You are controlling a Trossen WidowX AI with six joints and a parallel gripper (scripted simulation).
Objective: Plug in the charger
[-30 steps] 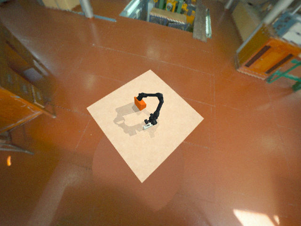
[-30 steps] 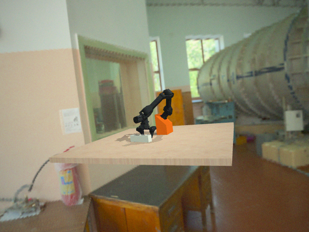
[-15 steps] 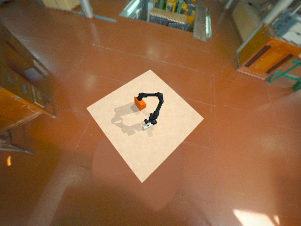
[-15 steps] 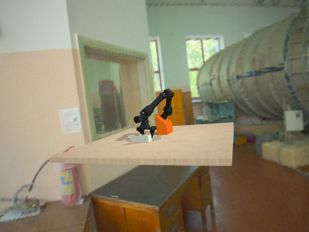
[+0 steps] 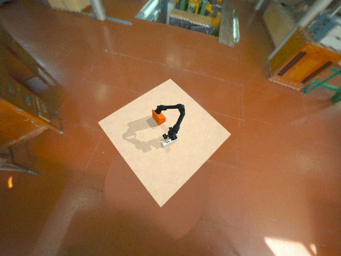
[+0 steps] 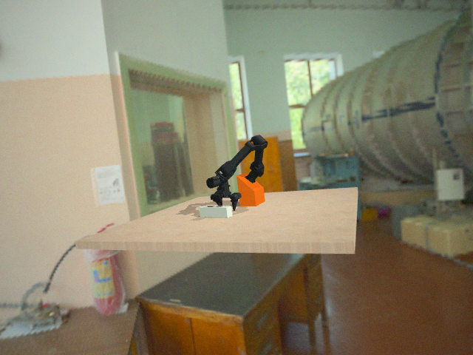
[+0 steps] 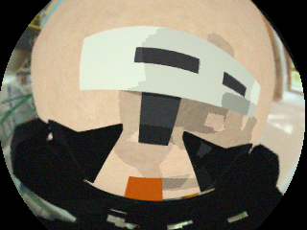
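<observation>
My gripper tip is 4 cm short of the two-prong charger, 1 cm to the left of it and 1 cm below it.
</observation>
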